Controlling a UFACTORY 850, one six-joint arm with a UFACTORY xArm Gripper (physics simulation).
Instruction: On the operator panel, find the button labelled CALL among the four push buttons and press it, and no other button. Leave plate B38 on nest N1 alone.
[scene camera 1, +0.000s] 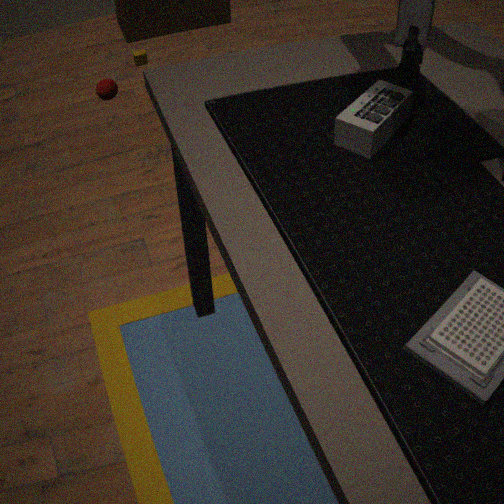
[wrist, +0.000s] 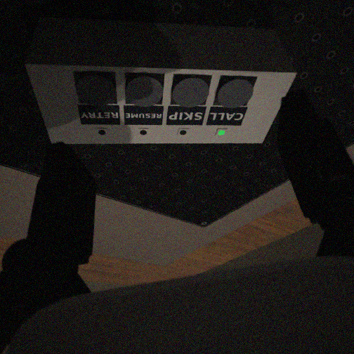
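The operator panel (scene camera 1: 354, 136) (wrist: 270, 107) is a pale box on the black mat. In the wrist view its labels appear upside down: RETRY, RESUME, SKIP and CALL, left to right. The round grey CALL button (wrist: 235, 92) is the rightmost; the lamp (wrist: 221, 132) by its label glows green, and the other three lamps are dark. My gripper (scene camera 1: 411, 69) (wrist: 177, 140) is open and empty, its fingers wide apart on either side of the panel in the wrist view. Plate B38 (scene camera 1: 472, 325) sits on nest N1 (scene camera 1: 480, 391) at the right of the scene view.
The black mat (scene camera 1: 320, 215) lies on the pale table (scene camera 1: 270, 280). On the wooden floor are a red ball (scene camera 1: 107, 89), a small yellow cube (scene camera 1: 140, 58) and a blue mat with a yellow border (scene camera 1: 107, 345). A dark brown box (scene camera 1: 172, 17) stands at the back.
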